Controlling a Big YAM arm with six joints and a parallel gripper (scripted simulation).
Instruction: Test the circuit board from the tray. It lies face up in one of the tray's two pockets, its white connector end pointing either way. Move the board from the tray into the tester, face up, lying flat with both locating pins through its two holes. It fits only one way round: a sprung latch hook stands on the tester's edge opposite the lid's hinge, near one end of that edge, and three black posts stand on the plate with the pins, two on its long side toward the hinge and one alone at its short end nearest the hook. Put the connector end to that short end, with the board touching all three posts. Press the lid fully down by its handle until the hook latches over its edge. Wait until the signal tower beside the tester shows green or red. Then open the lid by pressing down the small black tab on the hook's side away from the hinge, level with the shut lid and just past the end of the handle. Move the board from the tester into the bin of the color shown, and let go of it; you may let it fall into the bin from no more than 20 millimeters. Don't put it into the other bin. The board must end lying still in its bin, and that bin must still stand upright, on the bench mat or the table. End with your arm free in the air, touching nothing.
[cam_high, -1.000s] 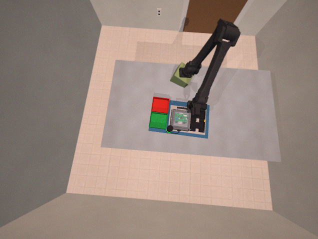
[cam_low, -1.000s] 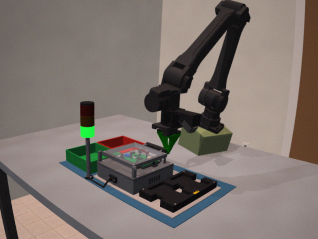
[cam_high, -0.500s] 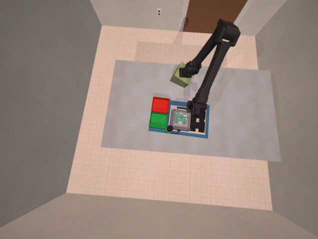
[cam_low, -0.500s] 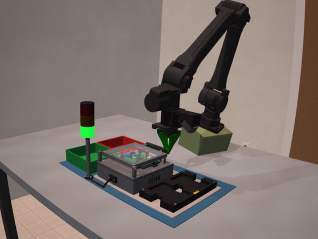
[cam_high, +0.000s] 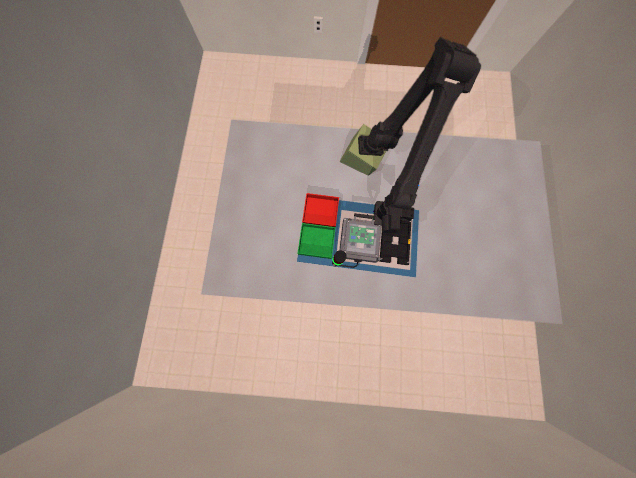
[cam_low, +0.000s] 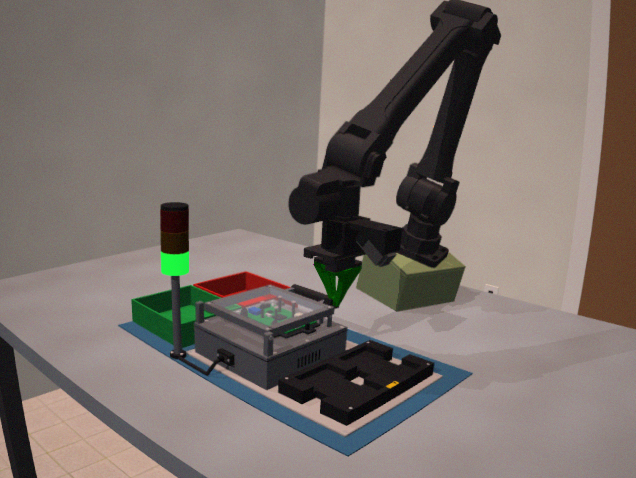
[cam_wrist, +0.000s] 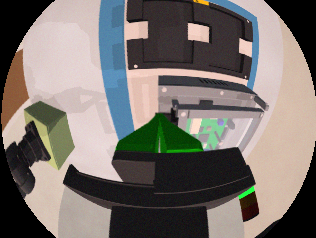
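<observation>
My gripper is now 1 cm short of the latch hook and 1 cm above it. From my hand the other things lie so: tester plate 7 cm ahead, 7 cm to the right, 3 cm below; then red bin 8 cm behind, 25 cm to the right, 8 cm below; then clear lid 6 cm ahead, 7 cm to the right, 1 cm below.
</observation>
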